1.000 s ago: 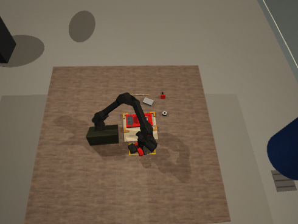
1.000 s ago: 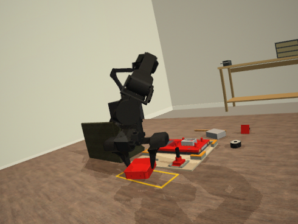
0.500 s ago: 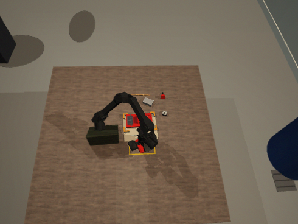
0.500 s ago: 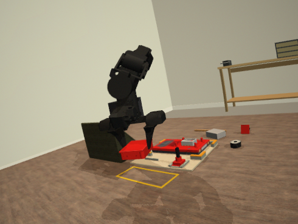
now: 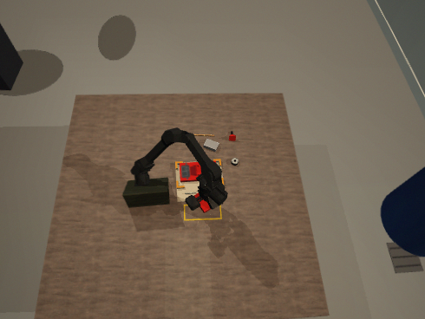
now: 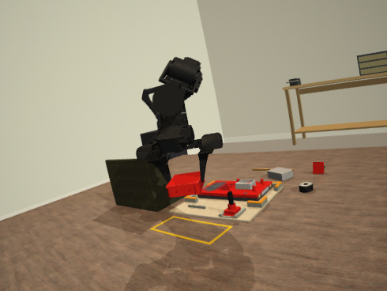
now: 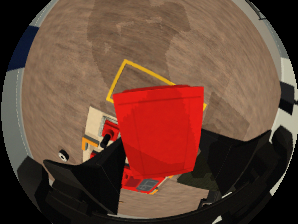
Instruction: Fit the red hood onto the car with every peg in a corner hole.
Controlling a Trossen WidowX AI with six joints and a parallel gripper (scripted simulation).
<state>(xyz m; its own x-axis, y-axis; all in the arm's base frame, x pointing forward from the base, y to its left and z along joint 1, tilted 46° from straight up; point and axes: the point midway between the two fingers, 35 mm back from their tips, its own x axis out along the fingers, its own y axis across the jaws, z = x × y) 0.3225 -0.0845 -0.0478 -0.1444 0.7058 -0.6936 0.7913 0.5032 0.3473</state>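
Now: the grey engine block 22 cm to the left of my gripper tip and 8 cm below it. Also, from my gripper tip: red hood: right at my gripper tip; thin stick: 45 cm to the left, 10 cm below, 4 cm behind; black-and-white wheel: 28 cm to the left, 16 cm ahead, 10 cm below.
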